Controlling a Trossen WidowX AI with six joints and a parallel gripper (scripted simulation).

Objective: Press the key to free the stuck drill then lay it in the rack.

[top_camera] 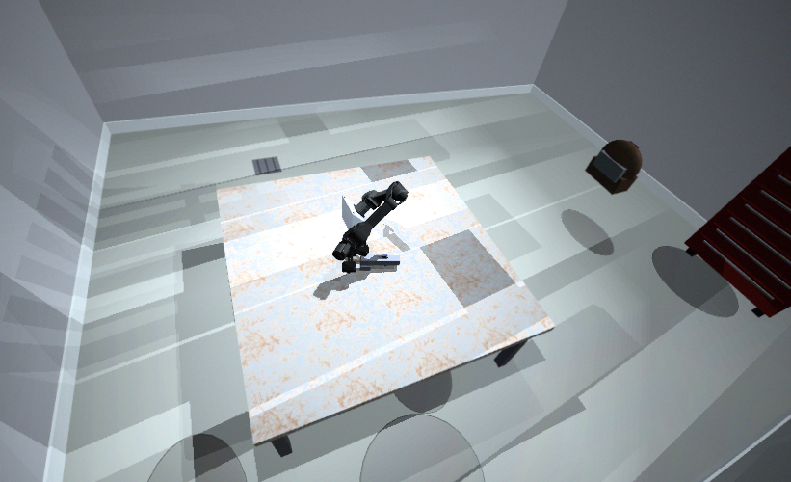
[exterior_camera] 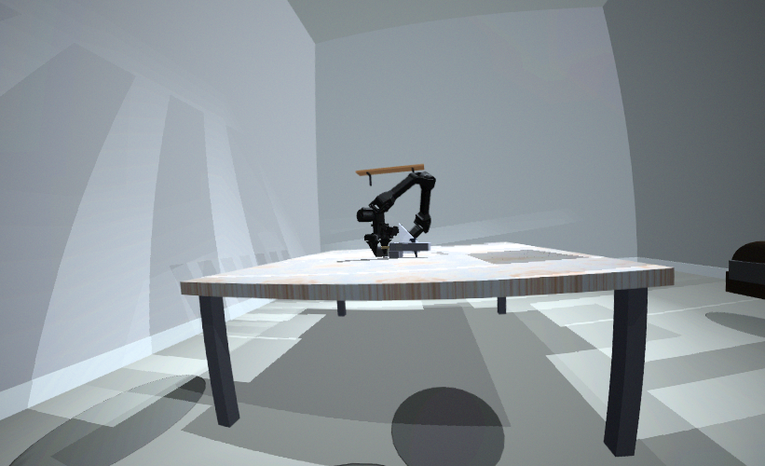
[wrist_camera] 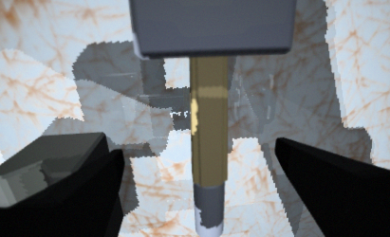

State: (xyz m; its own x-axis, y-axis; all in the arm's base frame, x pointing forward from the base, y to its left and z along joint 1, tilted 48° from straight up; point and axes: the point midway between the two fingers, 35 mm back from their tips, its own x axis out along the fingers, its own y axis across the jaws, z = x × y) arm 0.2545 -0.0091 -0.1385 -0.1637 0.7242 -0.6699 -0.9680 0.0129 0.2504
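The drill is 1 cm ahead of my gripper tip, 4 cm to the left of it and 4 cm above it. From my gripper tip the other things lie so: rack 8 cm behind, 1 cm to the right, 1 cm above; then dark key 3 cm ahead, 16 cm to the left, 4 cm above.
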